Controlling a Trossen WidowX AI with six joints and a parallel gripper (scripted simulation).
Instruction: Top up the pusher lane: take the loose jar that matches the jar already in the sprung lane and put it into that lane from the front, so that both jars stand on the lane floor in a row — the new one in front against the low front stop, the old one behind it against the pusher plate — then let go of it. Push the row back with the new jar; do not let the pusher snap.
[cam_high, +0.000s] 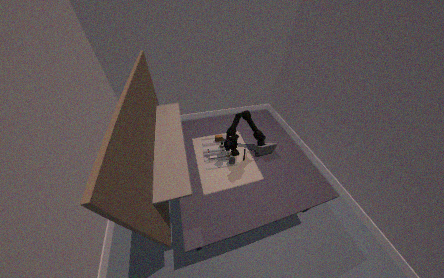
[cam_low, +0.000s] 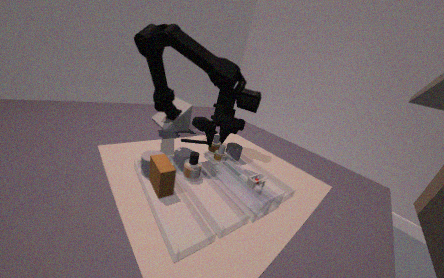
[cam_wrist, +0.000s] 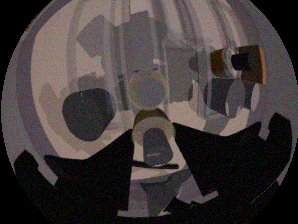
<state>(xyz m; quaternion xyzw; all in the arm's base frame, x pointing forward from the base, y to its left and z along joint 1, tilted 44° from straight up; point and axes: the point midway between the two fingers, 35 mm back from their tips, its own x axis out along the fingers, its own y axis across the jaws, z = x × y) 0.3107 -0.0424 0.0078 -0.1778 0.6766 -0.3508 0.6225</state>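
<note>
Now: the clear lane 150 mm ahead of my gripper tip, 60 mm to the right of it and 30 mm below it. Also, from my gripper tip: orange-brown box 230 mm to the right, 40 mm ahead, 10 mm below; tan wall panel 620 mm ahead, 350 mm above, 90 mm to the right.
</note>
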